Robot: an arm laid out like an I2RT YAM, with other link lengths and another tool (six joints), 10 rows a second.
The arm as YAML. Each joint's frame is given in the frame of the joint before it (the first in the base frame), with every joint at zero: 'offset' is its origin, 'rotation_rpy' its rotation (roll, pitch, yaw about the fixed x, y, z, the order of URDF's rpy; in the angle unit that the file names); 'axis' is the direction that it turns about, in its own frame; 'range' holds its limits. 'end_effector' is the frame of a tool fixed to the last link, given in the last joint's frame.
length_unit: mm
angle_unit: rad
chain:
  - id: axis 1
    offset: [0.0, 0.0, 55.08]
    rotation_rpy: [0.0, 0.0, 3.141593]
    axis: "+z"
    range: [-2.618, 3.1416]
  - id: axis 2
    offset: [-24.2, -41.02, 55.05]
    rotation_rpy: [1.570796, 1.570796, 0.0]
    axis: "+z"
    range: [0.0, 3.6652]
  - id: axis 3
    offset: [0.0, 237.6, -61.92]
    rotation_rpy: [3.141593, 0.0, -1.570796]
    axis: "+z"
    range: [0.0, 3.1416]
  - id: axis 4
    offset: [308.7, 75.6, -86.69]
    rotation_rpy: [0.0, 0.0, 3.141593]
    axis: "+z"
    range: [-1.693, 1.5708]
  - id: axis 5
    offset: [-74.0, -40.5, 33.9]
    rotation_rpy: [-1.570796, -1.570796, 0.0]
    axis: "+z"
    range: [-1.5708, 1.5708]
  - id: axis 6
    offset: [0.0, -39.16, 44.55]
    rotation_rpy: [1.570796, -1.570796, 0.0]
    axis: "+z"
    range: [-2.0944, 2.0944]
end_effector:
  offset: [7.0, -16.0, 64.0]
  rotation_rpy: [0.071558, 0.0, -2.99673]
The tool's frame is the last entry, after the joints.
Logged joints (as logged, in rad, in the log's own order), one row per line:
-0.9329 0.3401 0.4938 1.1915 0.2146 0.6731
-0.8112 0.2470 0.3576 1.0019 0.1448 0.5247
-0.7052 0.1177 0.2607 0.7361 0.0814 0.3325
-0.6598 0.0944 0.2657 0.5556 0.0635 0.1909
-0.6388 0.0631 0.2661 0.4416 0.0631 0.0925
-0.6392 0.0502 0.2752 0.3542 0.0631 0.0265
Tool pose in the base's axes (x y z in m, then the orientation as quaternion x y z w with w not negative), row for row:
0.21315 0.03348 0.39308 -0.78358 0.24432 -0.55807 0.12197
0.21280 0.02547 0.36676 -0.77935 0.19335 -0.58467 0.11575
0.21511 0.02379 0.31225 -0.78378 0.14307 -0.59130 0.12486
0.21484 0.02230 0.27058 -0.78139 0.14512 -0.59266 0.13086
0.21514 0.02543 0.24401 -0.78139 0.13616 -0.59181 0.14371
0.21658 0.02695 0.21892 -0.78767 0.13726 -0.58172 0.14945
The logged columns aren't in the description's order. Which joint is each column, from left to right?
Columns, left to right: axis 4, axis 5, axis 6, axis 3, axis 1, axis 2.
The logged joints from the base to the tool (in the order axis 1, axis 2, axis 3, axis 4, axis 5, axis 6), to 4 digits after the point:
0.2146 0.6731 1.1915 -0.9329 0.3401 0.4938
0.1448 0.5247 1.0019 -0.8112 0.2470 0.3576
0.0814 0.3325 0.7361 -0.7052 0.1177 0.2607
0.0635 0.1909 0.5556 -0.6598 0.0944 0.2657
0.0631 0.0925 0.4416 -0.6388 0.0631 0.2661
0.0631 0.0265 0.3542 -0.6392 0.0502 0.2752

